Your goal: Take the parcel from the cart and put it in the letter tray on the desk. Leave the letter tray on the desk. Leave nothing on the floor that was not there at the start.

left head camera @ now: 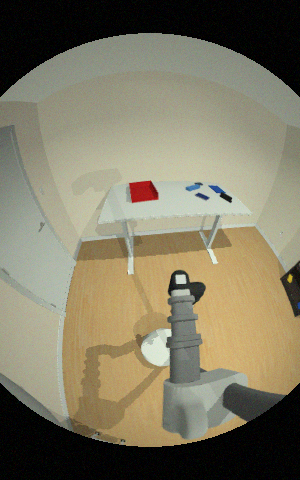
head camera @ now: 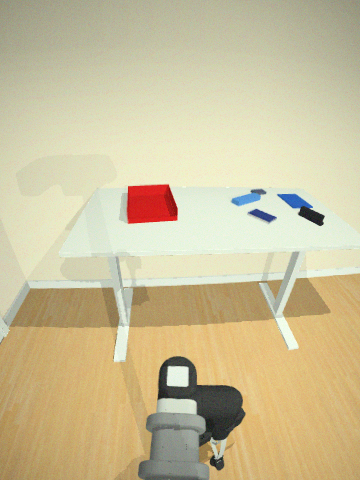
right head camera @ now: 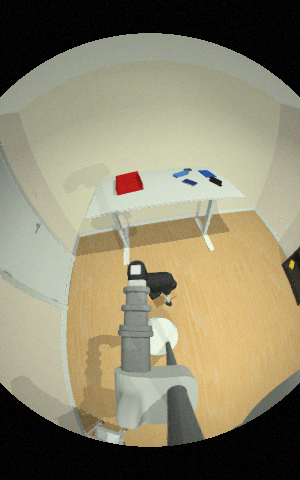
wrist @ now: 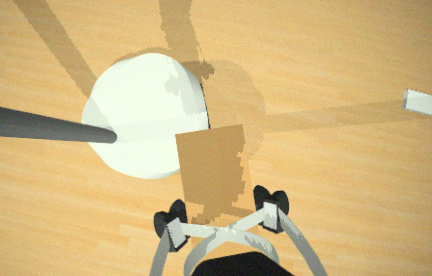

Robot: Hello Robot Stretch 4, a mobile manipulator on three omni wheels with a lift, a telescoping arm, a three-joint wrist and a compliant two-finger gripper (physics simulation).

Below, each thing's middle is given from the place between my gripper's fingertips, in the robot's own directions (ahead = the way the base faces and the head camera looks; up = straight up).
Labels:
I see the parcel [wrist: 214, 167] 20 mm above my hand and 10 mm to the left of it. Also, from my hand: red letter tray [head camera: 149, 203] 1090 mm ahead, 280 mm to the left, 200 mm above.

